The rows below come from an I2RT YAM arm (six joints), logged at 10 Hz.
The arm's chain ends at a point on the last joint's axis. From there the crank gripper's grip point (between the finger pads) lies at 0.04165 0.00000 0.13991 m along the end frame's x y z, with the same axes.
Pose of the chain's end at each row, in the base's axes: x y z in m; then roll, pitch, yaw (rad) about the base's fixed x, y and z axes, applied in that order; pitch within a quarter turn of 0, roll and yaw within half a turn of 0:
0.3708 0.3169 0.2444 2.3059 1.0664 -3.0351
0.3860 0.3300 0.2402 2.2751 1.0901 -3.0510
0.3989 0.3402 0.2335 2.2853 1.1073 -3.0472
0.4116 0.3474 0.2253 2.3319 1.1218 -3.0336
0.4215 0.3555 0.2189 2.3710 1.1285 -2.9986
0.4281 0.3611 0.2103 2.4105 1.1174 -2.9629
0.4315 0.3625 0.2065 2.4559 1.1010 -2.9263
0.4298 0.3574 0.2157 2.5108 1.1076 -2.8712
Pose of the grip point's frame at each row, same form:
0.4214 0.4267 0.1626 2.3059 1.0664 -3.0351
0.4372 0.4417 0.1614 2.2751 1.0901 -3.0510
0.4520 0.4514 0.1553 2.2853 1.1073 -3.0472
0.4691 0.4555 0.1459 2.3319 1.1218 -3.0336
0.4798 0.4623 0.1383 2.3710 1.1285 -2.9986
0.4857 0.4664 0.1272 2.4105 1.1174 -2.9629
0.4885 0.4656 0.1203 2.4559 1.1010 -2.9263
0.4872 0.4589 0.1280 2.5108 1.1076 -2.8712

